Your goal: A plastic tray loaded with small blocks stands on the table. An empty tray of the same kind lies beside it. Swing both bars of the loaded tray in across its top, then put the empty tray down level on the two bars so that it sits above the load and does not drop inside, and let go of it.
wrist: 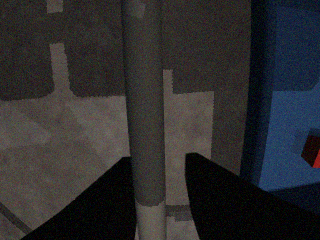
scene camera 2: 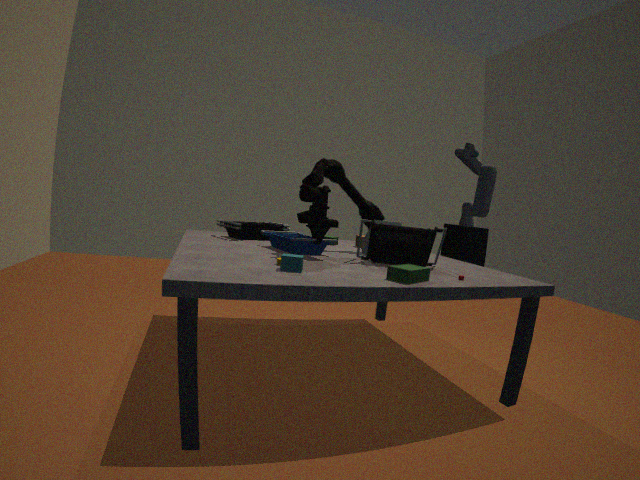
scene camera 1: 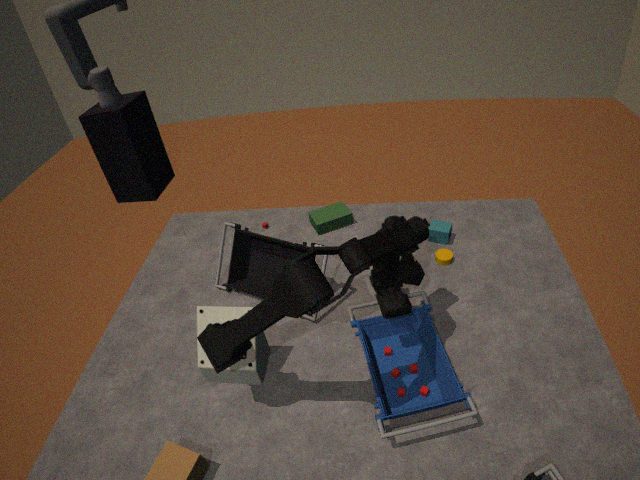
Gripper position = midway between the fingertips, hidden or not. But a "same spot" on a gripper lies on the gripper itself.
gripper: wrist; scene camera 2; scene camera 1 386, 306
tray: scene camera 2; scene camera 1; not seen in the wrist view (out of frame)
same spot on tray: [scene camera 1: 256, 260] = [scene camera 2: 420, 255]
same spot on gripper: [wrist: 217, 196] = [scene camera 2: 313, 234]
